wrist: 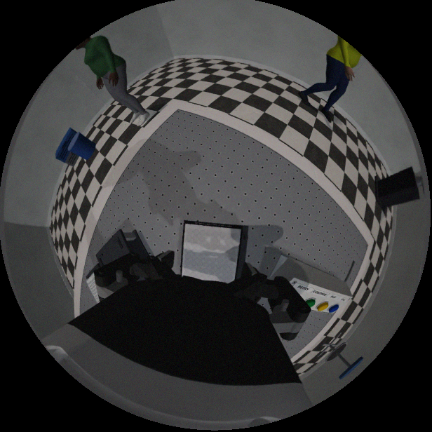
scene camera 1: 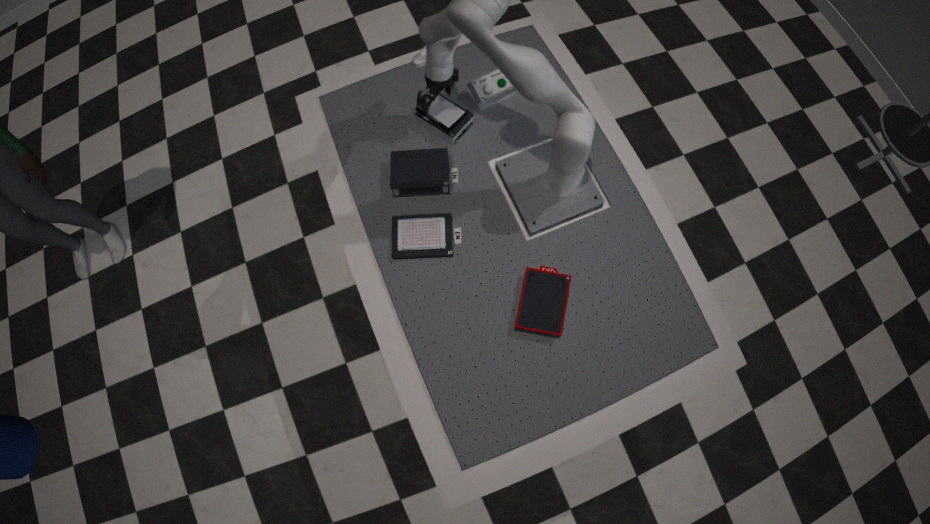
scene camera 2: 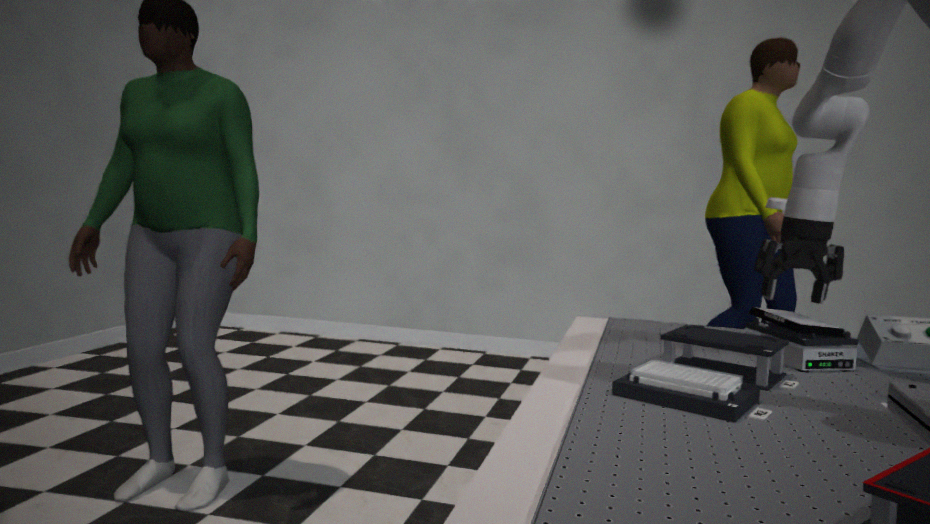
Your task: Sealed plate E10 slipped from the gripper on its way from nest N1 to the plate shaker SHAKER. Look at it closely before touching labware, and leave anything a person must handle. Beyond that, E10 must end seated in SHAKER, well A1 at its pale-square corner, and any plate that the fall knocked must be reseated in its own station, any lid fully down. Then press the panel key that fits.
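Seen in the pictures: gripper, fingertip midpoint: (scene camera 1: 437, 101) (scene camera 2: 792, 301); arm's base, origin of the base link: (scene camera 1: 561, 182).
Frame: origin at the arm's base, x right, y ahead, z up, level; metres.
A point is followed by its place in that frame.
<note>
E10, a black plate with a silvery seal (scene camera 1: 449, 111) @(x 0.340, y 0.172, z 0.046 m) (scene camera 2: 800, 320) @(x 0.330, y 0.190, z 0.048 m) (wrist: 212, 250), lies on the SHAKER (scene camera 2: 827, 358) @(x 0.288, y 0.160, z -0.006 m); in scene camera 2 it looks tilted, its left end higher. Its A1 corner cannot be made out. My gripper (scene camera 2: 794, 292) @(x 0.370, y 0.193, z 0.075 m) (wrist: 207, 264) is open and empty, a little above the plate, its fingers apart over it. Nest N1 (scene camera 1: 419, 170) @(x 0.216, y 0.335, z 0.030 m) (scene camera 2: 722, 338) @(x 0.213, y 0.337, z 0.029 m) shows a dark raised top on posts. A pale plate (scene camera 1: 421, 233) @(x 0.054, y 0.416, z 0.008 m) (scene camera 2: 686, 377) @(x 0.030, y 0.419, z 0.007 m) sits in nest N2 (scene camera 2: 683, 402) @(x -0.005, y 0.427, z -0.017 m); whether its lid is fully down is unclear. The key panel (scene camera 1: 484, 98) @(x 0.345, y 0.051, z 0.023 m) (wrist: 320, 295) stands beside the SHAKER.
A red-edged dark stand (scene camera 1: 543, 302) @(x -0.270, y 0.234, z 0.011 m) (scene camera 2: 911, 478) @(x -0.264, y 0.284, z 0.011 m) stands on the table away from the nests. The arm's base plate (scene camera 1: 530, 211) @(x -0.031, y 0.124, z -0.007 m) is between it and the panel. A person in green (scene camera 2: 185, 156) (wrist: 102, 57) and one in yellow (scene camera 2: 754, 156) (wrist: 344, 55) stand beyond the table.
</note>
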